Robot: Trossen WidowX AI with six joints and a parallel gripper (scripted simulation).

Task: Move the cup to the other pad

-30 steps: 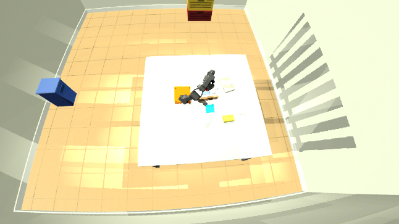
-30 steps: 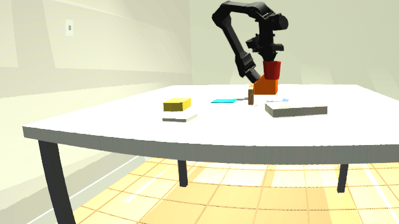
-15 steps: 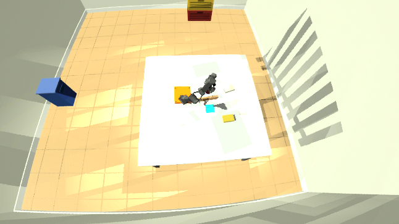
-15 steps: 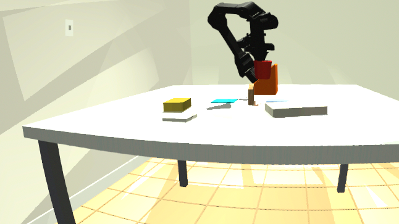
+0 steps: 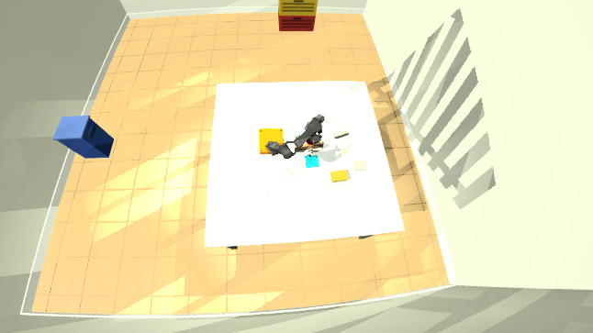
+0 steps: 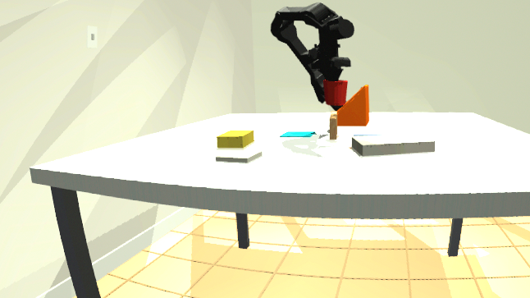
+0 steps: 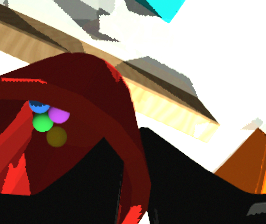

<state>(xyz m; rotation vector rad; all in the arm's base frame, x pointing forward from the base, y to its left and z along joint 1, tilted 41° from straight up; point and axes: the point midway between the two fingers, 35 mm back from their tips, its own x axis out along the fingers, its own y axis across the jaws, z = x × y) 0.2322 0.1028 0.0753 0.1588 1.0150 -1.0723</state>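
Right now my gripper tip is 130 mm above the cyan pad, 100 mm to the left of it and 50 mm short of it. The rest, counted from my gripper tip: red cup: 20 mm to the left, 20 mm ahead; wooden block: 110 mm below, 20 mm ahead, 10 mm to the left; light blue pad: 130 mm below, 120 mm to the left, 10 mm behind.
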